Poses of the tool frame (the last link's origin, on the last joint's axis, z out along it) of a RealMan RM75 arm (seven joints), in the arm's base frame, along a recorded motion.
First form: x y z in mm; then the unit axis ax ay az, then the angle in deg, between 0 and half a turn.
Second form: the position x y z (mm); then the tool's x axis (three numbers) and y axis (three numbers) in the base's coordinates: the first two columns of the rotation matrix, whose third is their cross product. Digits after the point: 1 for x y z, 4 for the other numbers.
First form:
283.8 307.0 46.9 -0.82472 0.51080 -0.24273 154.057
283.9 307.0 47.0 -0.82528 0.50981 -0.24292 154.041
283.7 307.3 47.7 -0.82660 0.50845 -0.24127 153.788
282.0 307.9 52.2 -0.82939 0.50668 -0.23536 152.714
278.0 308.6 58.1 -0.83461 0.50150 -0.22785 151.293
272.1 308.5 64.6 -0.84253 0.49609 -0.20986 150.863
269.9 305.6 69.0 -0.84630 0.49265 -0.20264 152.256
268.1 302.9 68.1 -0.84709 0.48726 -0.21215 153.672
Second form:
283.8 307.0 46.9 0.3926 -0.9063 0.1567 -0.6939 -0.4037 -0.5963
283.9 307.0 47.0 0.3943 -0.9054 0.1576 -0.6927 -0.4055 -0.5964
283.7 307.3 47.7 0.3991 -0.9039 0.1538 -0.6908 -0.4067 -0.5978
282.0 307.9 52.2 0.4105 -0.9016 0.1364 -0.6858 -0.4038 -0.6055
278.0 308.6 58.1 0.4305 -0.8951 0.1161 -0.6762 -0.4050 -0.6154
272.1 308.5 64.6 0.4564 -0.8852 0.0897 -0.6809 -0.4124 -0.6053
269.9 305.6 69.0 0.4651 -0.8803 0.0939 -0.6916 -0.4275 -0.5822
268.1 302.9 68.1 0.4644 -0.8768 0.1247 -0.6886 -0.4460 -0.5717

